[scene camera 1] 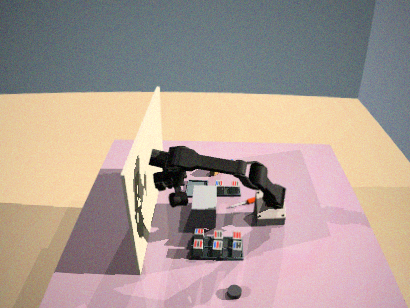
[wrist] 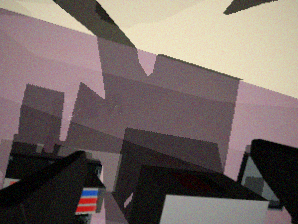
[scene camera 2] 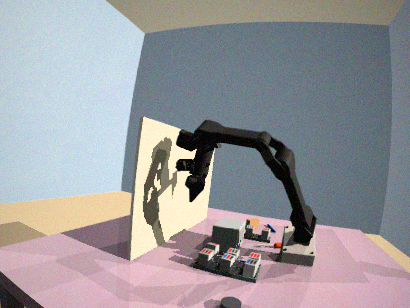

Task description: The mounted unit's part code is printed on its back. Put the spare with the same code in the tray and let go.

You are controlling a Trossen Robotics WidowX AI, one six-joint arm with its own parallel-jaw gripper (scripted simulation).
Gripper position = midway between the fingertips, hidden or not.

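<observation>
There is a cream panel (scene camera 2: 160, 209) that I can see, and I find the panel (scene camera 1: 140, 196) and the panel (wrist: 249, 48) as well. As for my gripper (scene camera 2: 192, 196), it is open and holds nothing. I also see the gripper (scene camera 1: 170, 197) and the gripper (wrist: 169, 153).
</observation>
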